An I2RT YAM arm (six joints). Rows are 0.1 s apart.
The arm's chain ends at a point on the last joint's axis. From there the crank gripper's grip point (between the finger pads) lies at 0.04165 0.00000 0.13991 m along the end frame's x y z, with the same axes.
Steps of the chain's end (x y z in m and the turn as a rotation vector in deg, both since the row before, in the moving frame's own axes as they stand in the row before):
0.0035 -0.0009 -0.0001 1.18 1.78 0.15
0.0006 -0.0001 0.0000 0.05 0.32 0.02
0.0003 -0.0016 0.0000 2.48 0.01 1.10
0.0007 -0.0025 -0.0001 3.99 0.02 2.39
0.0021 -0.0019 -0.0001 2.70 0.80 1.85
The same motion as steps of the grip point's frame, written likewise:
0.0078 -0.0037 -0.0015 1.18 1.78 0.15
0.0014 -0.0002 -0.0002 0.05 0.32 0.02
0.0004 -0.0069 -0.0001 2.48 0.01 1.10
0.0009 -0.0105 -0.0004 3.99 0.02 2.39
0.0041 -0.0071 -0.0008 2.70 0.80 1.85

